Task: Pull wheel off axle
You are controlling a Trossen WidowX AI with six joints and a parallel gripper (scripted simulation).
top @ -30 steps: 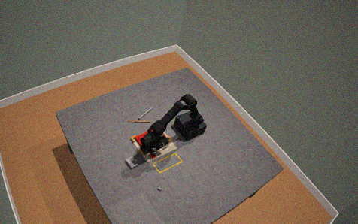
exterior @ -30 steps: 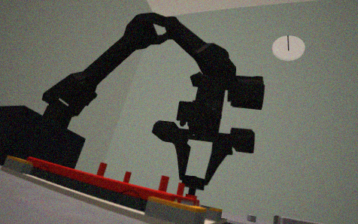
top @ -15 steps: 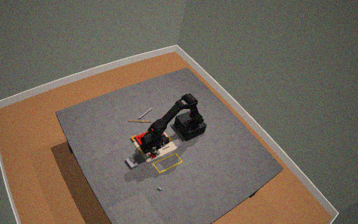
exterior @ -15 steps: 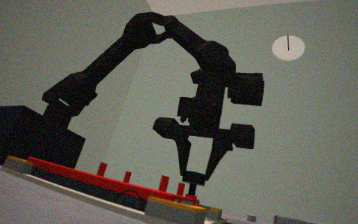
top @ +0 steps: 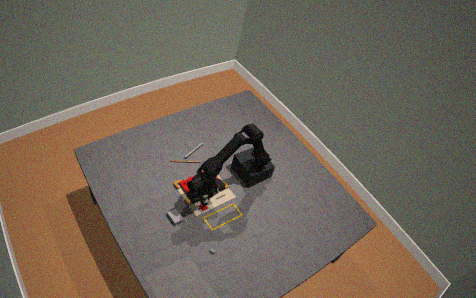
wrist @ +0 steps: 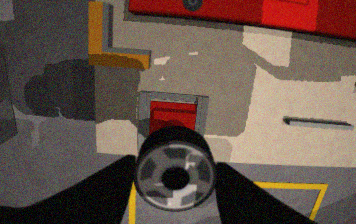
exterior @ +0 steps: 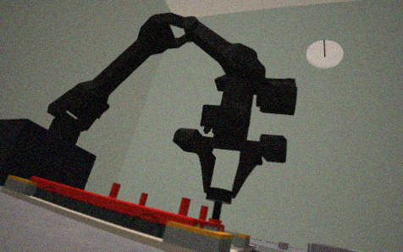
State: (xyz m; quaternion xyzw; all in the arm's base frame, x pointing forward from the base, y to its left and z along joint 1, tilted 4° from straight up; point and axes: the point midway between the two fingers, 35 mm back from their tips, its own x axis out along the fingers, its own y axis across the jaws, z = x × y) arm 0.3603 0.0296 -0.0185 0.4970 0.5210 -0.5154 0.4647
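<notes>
Right now my gripper tip is 30 mm above the dark axle. Also, from my gripper tip: pencil: 300 mm to the right, 80 mm behind, 60 mm below; then dark wheel: right at my gripper tip; then grey cube: 240 mm to the left, 110 mm ahead, 60 mm below.
</notes>
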